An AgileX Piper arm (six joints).
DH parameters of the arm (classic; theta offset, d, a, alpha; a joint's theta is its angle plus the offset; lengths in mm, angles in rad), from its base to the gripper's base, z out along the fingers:
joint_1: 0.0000 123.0 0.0 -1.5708
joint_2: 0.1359 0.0 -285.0 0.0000
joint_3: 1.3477 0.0 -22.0 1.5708
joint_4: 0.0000 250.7 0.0 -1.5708
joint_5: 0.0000 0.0 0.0 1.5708
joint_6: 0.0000 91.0 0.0 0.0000
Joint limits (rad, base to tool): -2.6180..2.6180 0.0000..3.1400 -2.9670..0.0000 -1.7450..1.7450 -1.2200..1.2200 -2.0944..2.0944
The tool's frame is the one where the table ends.
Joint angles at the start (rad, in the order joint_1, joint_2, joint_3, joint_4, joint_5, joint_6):
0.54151, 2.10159, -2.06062, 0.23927, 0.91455, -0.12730
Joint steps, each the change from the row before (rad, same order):
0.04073, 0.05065, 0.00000, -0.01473, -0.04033, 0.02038
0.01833, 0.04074, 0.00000, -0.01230, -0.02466, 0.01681
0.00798, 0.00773, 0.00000, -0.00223, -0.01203, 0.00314
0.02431, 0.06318, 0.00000, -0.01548, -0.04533, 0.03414
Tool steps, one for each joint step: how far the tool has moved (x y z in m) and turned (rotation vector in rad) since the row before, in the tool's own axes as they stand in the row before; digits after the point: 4 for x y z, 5 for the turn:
0.0071, 0.0136, 0.0274, -0.00880, 0.01741, -0.01013
0.0066, 0.0044, 0.0208, 0.00188, 0.01936, 0.00163
0.0008, 0.0031, 0.0042, -0.00189, -0.00298, -0.00321
0.0110, 0.0056, 0.0315, 0.00367, 0.02174, 0.01409

